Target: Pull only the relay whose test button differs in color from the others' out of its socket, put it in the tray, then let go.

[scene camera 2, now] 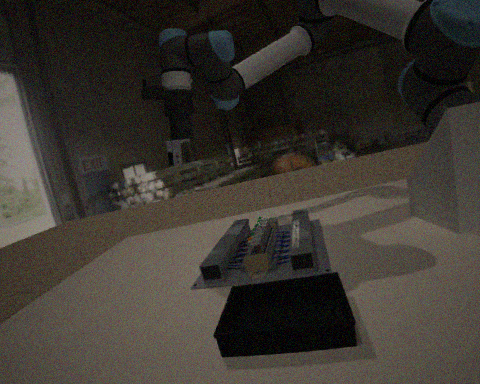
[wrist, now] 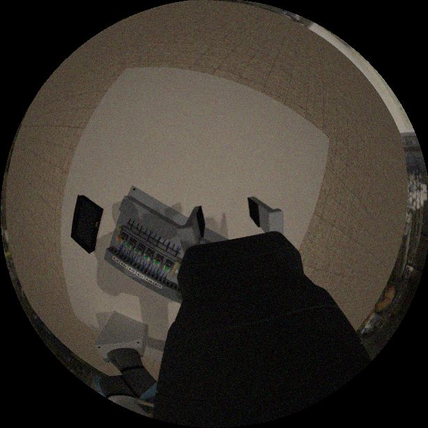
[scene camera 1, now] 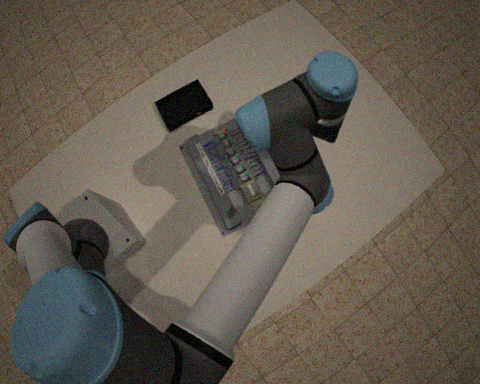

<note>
I see my gripper [wrist: 225,210] and a grey panel [scene camera 1: 245,211].
</note>
